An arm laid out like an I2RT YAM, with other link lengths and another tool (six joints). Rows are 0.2 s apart.
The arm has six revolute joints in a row. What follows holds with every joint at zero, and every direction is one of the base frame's.
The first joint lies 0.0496 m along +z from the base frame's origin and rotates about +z.
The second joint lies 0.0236 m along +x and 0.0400 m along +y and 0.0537 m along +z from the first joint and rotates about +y.
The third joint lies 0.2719 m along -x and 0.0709 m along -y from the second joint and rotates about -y.
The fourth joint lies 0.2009 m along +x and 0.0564 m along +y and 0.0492 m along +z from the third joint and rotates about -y.
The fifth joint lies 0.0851 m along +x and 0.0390 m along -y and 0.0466 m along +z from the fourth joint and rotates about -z.
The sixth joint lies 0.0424 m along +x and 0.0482 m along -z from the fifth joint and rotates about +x.
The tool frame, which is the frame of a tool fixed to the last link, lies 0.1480 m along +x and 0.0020 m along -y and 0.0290 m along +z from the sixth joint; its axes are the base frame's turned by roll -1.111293, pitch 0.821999 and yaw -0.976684 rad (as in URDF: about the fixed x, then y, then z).
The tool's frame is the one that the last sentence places.
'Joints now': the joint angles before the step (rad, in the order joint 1, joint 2, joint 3, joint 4, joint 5, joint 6). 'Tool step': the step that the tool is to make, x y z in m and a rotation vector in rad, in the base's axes. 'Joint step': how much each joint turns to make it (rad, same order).
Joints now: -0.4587 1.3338 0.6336 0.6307 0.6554 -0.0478
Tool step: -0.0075 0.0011 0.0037 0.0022 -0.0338 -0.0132
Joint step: 0.0000 -0.0223 -0.0146 0.0078 0.0121 0.0225
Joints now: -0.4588 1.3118 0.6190 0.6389 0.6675 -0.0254
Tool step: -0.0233 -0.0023 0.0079 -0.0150 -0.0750 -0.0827
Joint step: 0.0002 -0.0240 -0.0413 0.0725 0.0823 0.0289
